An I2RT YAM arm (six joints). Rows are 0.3 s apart.
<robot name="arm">
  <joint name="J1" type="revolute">
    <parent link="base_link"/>
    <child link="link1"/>
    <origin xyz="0 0 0.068" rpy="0 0 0"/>
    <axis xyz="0 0 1"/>
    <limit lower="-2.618" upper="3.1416"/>
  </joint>
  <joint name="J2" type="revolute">
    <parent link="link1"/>
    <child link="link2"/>
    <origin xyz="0.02 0.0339 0.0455" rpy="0 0 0"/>
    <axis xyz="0 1 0"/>
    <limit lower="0" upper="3.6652"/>
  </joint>
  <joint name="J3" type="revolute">
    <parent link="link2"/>
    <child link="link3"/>
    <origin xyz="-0.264 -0.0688 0" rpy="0 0 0"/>
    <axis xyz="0 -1 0"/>
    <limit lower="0" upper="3.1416"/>
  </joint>
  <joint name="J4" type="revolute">
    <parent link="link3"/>
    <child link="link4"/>
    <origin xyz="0.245 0.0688 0.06" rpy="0 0 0"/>
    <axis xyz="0 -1 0"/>
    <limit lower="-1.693" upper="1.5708"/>
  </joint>
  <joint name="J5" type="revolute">
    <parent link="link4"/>
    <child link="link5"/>
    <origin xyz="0.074 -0.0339 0.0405" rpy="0 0 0"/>
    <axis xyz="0 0 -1"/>
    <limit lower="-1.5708" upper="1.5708"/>
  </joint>
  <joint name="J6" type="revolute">
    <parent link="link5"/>
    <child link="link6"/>
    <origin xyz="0.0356 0 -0.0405" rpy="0 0 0"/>
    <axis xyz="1 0 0"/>
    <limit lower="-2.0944" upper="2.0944"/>
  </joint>
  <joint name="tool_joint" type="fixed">
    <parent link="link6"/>
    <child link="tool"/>
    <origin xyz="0 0 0" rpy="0 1.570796 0"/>
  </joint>
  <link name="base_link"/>
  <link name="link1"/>
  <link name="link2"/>
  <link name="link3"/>
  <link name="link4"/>
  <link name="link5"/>
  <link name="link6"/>
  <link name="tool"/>
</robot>
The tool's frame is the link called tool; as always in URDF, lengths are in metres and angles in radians.
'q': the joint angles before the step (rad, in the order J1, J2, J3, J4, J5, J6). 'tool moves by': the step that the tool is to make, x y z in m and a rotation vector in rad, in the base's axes. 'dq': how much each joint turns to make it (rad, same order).
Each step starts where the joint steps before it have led.
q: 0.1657 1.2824 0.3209 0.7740 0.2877 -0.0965
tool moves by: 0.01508 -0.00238 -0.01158 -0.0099 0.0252 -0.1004
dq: -0.0067 0.1224 0.0356 0.0557 0.0929 0.0141
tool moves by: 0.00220 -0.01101 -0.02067 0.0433 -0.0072 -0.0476
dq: -0.0446 0.1139 -0.0332 0.1436 -0.0063 0.0447
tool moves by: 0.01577 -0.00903 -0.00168 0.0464 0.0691 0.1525
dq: -0.0683 0.0311 0.0663 -0.0993 -0.2267 -0.0055
